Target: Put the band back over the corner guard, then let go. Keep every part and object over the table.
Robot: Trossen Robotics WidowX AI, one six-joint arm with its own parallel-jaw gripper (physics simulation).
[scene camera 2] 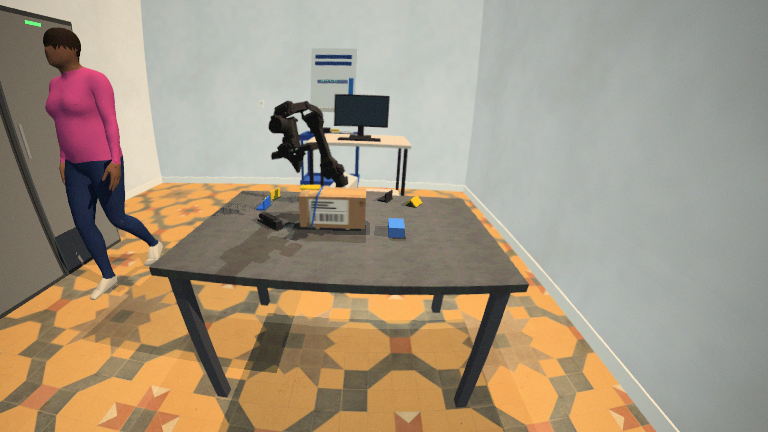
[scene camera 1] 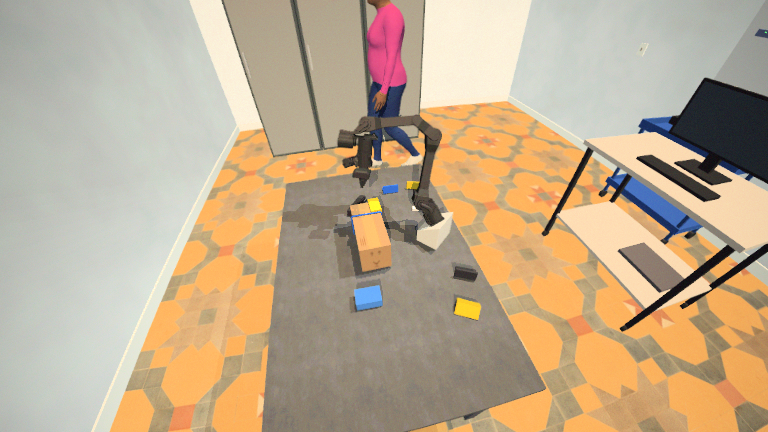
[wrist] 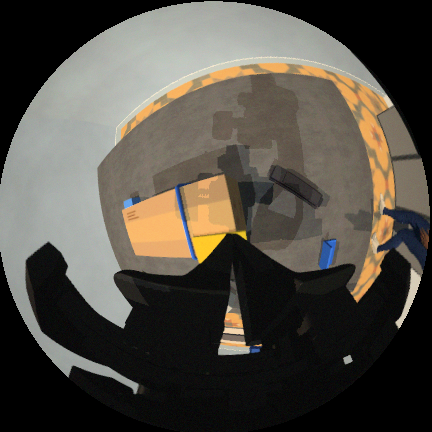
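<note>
A blue band runs around the cardboard box near its far end. The yellow corner guard sits on the box's top edge at that end, on the robot's side. In the wrist view the band passes along the guard's side, not over its middle; the fingers hide part of the guard. My gripper is shut and empty, pointing down above and just beyond the box's far end, apart from the band and guard.
On the table are a blue block, a black piece, a yellow piece, and beyond the box a blue piece, another yellow piece and a dark elongated object.
</note>
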